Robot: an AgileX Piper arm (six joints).
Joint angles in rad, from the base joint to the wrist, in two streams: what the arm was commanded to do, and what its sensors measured. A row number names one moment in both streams.
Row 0, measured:
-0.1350, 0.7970, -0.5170, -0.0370, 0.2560, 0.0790
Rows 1 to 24, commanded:
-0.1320, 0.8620, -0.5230, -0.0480, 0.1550, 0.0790
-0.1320, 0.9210, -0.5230, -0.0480, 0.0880, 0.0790
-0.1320, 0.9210, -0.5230, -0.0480, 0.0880, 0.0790
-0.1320, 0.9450, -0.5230, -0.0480, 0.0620, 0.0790
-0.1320, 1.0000, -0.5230, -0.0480, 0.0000, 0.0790
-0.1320, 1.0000, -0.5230, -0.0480, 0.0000, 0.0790
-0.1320, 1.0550, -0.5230, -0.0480, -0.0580, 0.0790
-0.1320, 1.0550, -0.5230, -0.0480, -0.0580, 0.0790
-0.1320, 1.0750, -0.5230, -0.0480, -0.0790, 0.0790
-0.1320, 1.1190, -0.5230, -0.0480, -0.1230, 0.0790
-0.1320, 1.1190, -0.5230, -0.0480, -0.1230, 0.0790
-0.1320, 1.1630, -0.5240, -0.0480, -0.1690, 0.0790
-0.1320, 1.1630, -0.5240, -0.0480, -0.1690, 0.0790
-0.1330, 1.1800, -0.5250, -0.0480, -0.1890, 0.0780
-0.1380, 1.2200, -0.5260, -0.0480, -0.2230, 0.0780
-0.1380, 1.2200, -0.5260, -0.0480, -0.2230, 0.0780
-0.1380, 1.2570, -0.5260, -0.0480, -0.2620, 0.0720
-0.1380, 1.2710, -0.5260, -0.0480, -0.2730, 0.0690
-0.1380, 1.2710, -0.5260, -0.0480, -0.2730, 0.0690
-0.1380, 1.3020, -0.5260, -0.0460, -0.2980, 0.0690
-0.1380, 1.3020, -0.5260, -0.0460, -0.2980, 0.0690
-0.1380, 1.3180, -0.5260, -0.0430, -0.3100, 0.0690
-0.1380, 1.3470, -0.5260, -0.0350, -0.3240, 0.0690
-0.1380, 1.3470, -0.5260, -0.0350, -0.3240, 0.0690
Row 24, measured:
-0.1350, 1.3150, -0.5170, -0.0410, -0.2820, 0.0750
